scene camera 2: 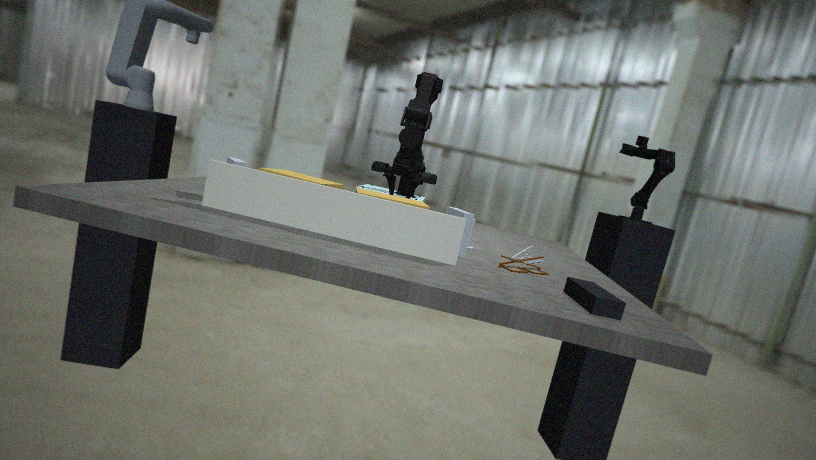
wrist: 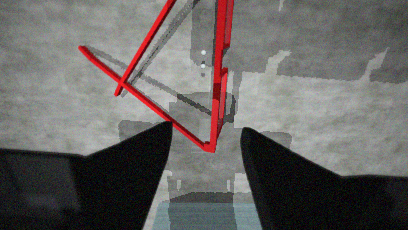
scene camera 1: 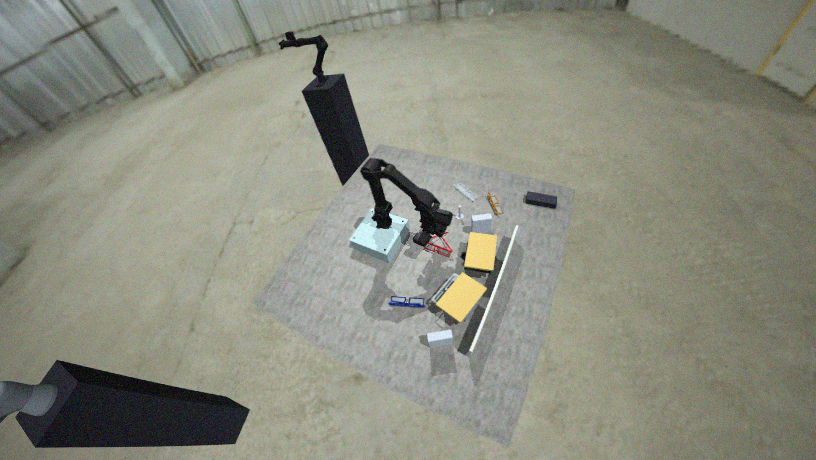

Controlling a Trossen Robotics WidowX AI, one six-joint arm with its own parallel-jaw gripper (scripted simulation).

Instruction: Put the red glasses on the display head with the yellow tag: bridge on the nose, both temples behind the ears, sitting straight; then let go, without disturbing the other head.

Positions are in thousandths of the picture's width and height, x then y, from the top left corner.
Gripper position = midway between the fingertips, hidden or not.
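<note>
The gripper (scene camera 2: 488, 438) is visible in the wrist view as well (wrist: 509, 572). The scene also has a long white wall (scene camera 2: 519, 508) and a dark box (scene camera 2: 732, 655), though in the wrist view the dark box is out of frame.
</note>
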